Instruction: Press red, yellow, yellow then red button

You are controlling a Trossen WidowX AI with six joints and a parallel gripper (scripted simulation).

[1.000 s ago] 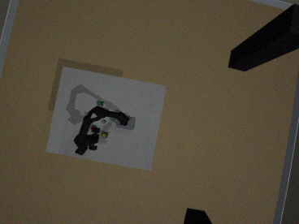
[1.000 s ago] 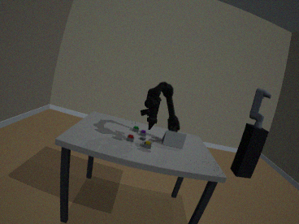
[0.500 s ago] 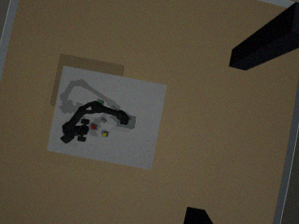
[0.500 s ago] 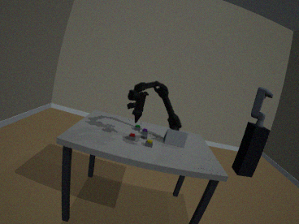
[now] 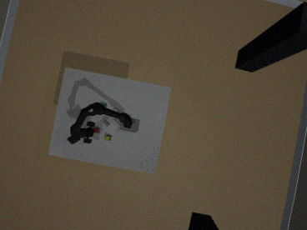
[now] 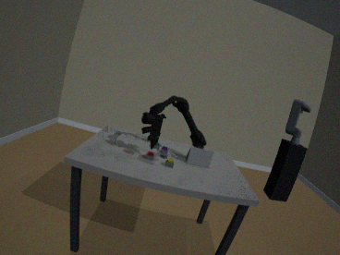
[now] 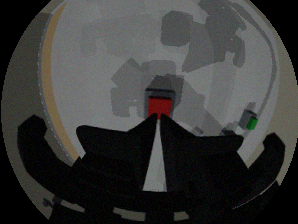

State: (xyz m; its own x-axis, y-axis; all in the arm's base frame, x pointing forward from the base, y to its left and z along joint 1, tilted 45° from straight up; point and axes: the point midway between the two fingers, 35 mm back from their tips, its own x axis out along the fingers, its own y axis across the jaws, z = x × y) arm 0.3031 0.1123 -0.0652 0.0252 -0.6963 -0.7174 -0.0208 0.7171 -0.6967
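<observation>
Now: gripper tip 3 cm above the red button. The rest, counted from my gripper tip: yellow button 13 cm behind, 4 cm to the left, 3 cm below; green button 26 cm to the right, 3 cm below, 1 cm behind.
</observation>
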